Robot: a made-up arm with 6 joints. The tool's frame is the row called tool. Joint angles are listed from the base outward.
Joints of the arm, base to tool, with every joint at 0 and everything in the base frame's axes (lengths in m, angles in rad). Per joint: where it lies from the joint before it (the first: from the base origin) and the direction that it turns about. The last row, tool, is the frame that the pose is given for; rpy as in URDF.
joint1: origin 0.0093 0.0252 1.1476 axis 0 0 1
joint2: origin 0.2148 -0.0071 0.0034 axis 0 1 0
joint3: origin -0.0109 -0.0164 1.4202 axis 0 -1 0
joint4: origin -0.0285 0.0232 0.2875 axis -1 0 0
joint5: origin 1.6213 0.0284 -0.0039 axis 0 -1 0
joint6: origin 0.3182 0.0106 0.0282 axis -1 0 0
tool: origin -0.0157 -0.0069 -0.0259 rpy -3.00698 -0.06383 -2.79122
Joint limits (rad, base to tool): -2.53..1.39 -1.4..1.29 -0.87..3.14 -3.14..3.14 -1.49..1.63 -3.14..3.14
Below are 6 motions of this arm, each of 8 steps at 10 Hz.
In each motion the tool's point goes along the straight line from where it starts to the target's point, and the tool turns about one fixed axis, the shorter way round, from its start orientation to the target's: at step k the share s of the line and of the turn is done. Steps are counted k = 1, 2, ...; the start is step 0. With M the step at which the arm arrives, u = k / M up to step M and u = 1 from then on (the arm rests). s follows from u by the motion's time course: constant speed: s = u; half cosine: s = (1 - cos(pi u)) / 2; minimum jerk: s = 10 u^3 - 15 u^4 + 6 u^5.
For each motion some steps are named. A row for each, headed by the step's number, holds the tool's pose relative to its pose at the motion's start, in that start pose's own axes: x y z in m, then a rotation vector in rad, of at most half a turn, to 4 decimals.
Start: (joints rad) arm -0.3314 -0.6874 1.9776 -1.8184 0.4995 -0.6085
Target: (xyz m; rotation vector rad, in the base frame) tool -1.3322 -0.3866 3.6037 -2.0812 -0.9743 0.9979
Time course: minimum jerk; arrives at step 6
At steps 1, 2, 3, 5, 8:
1: 0.0151 -0.0106 -0.0573 -0.0142 -0.0241 -0.0059
2: 0.0890 -0.0629 -0.3386 -0.0841 -0.1427 -0.0351
3: 0.2121 -0.1499 -0.8066 -0.2005 -0.3400 -0.0836
5: 0.4092 -0.2891 -1.5559 -0.3867 -0.6559 -0.1612
8: 0.4243 -0.2997 -1.6132 -0.4009 -0.6800 -0.1672

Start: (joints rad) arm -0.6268 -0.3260 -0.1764 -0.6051 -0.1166 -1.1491
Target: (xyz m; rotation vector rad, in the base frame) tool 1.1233 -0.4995 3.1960 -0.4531 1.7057 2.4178
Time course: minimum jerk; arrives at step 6
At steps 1, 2, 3, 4, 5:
1: 0.0098 0.0089 0.0070 -0.0183 0.0197 0.0063
2: 0.0581 0.0527 0.0412 -0.1084 0.1163 0.0372
3: 0.1385 0.1256 0.0982 -0.2583 0.2770 0.0885
4: 0.2188 0.1984 0.1552 -0.4082 0.4377 0.1399
5: 0.2671 0.2422 0.1895 -0.4983 0.5343 0.1707

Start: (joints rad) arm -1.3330 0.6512 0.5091 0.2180 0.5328 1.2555
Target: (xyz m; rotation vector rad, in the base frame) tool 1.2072 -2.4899 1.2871 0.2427 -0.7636 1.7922
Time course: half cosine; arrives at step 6
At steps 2, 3, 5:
2: 0.0524 0.2880 -0.1513 0.2647 -0.1064 -0.1073
3: 0.1049 0.5759 -0.3025 0.5294 -0.2128 -0.2145
5: 0.1957 1.0747 -0.5645 0.9879 -0.3970 -0.4003

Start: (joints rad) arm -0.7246 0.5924 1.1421 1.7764 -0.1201 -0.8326
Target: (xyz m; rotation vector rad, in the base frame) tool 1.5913 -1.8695 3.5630 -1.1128 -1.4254 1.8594
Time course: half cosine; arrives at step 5
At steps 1, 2, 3, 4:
1: 0.0047 -0.0182 0.0253 0.0637 0.0290 0.0089
2: 0.0171 -0.0658 0.0915 0.2305 0.1048 0.0324
3: 0.0323 -0.1246 0.1734 0.4367 0.1986 0.0613
4: 0.0447 -0.1722 0.2396 0.6035 0.2744 0.0847

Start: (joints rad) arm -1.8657 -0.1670 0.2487 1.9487 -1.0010 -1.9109
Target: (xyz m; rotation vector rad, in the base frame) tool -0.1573 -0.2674 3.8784 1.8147 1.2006 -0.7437
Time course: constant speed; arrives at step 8
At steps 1, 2, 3, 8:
1: 0.0771 -0.0609 -0.1131 -0.0780 -0.0305 -0.0422
2: 0.1542 -0.1218 -0.2263 -0.1560 -0.0610 -0.0844
3: 0.2314 -0.1827 -0.3394 -0.2340 -0.0915 -0.1265
8: 0.6170 -0.4873 -0.9051 -0.6240 -0.2441 -0.3375

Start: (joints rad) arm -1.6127 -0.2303 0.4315 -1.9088 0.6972 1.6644
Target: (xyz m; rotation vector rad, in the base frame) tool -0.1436 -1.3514 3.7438 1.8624 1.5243 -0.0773
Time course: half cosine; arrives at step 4
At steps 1, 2, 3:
1: -0.0185 0.0193 0.0273 -0.0415 -0.0067 -0.0067
2: -0.0631 0.0659 0.0931 -0.1418 -0.0230 -0.0229
3: -0.1077 0.1126 0.1590 -0.2420 -0.0392 -0.0391

